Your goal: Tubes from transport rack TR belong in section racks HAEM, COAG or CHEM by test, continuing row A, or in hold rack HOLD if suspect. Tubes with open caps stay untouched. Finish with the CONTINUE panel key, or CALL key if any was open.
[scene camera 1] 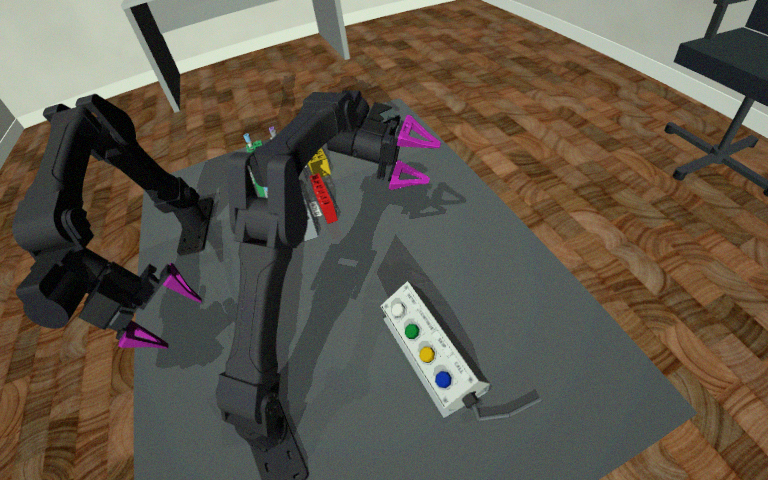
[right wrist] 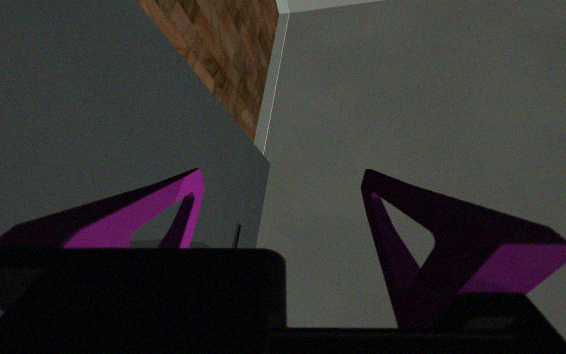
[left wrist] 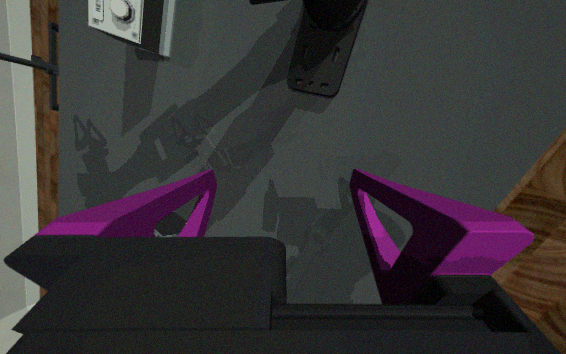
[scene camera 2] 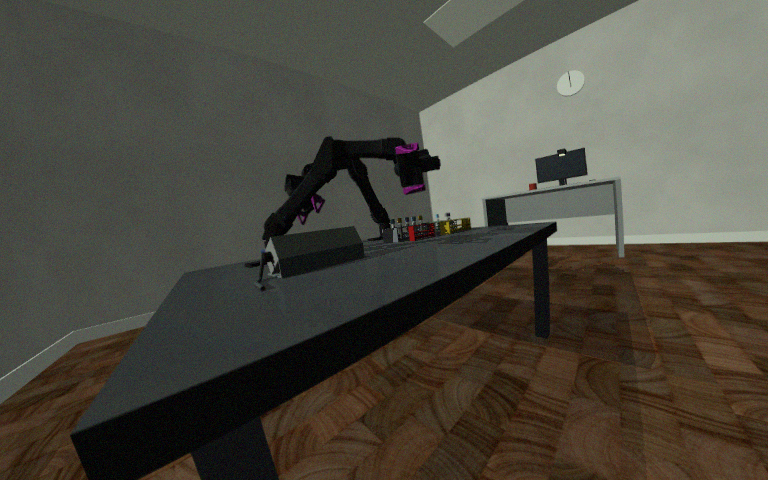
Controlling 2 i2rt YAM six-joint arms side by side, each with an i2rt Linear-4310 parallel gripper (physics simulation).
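Frame: origin at the left arm's base, x left, y ahead, z down, level; centimetres.
Where they show: left gripper, fingertip midpoint: (scene camera 1: 184, 323) (left wrist: 283, 176) (scene camera 2: 309, 218); right gripper, fingertip midpoint: (scene camera 1: 434, 163) (right wrist: 282, 177) (scene camera 2: 417, 169); left arm's base, link origin: (scene camera 1: 197, 226); right arm's base, link origin: (scene camera 1: 269, 432) (left wrist: 336, 5).
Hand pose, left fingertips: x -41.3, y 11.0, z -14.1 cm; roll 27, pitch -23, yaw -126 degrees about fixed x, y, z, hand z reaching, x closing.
Each offset is from my left fingertips to the top centre of the thing. "spot": to the spot under its first point. Level surfaces: height alone.
A red rack {dx +38.5, dy +24.2, dz +8.4 cm} (scene camera 1: 325, 200) (scene camera 2: 412, 233), a yellow rack {dx +60.6, dy +22.1, dz +8.4 cm} (scene camera 1: 321, 166) (scene camera 2: 447, 228) and a grey-white rack {dx +36.9, dy +15.3, dz +8.4 cm} (scene camera 1: 310, 228) (scene camera 2: 394, 235) stand in a group, partly behind the right arm in scene camera 1. Part of a green rack {spot: dx +47.9, dy +7.3, dz +12.1 cm} (scene camera 1: 261, 190) shows there. Upright tubes stand at the racks; their labels and cap states are too small to tell. A white key panel {dx -7.2, dy +40.5, dz +5.7 cm} (scene camera 1: 419, 343) (scene camera 2: 320, 251) (left wrist: 131, 31) has a green CONTINUE key {dx -5.5, dy +37.6, dz +6.6 cm} (scene camera 1: 411, 331) and a blue CALL key {dx -15.1, dy +40.5, dz +6.6 cm} (scene camera 1: 443, 379). My left gripper (scene camera 1: 184, 323) (left wrist: 283, 176) is open and empty above the table. My right gripper (scene camera 1: 434, 163) (right wrist: 282, 177) is open and empty, raised beyond the racks.
The right arm (scene camera 1: 257, 316) (scene camera 2: 362, 148) arches between the left arm (scene camera 1: 45, 186) and the panel. A cable {spot: dx -20.7, dy +49.9, dz +13.5 cm} (scene camera 1: 506, 408) runs from the panel's end. The dark table {dz +14.1 cm} (scene camera 1: 566, 362) (scene camera 2: 237, 345) has its edge beyond the right gripper. A desk (scene camera 2: 618, 215) stands behind.
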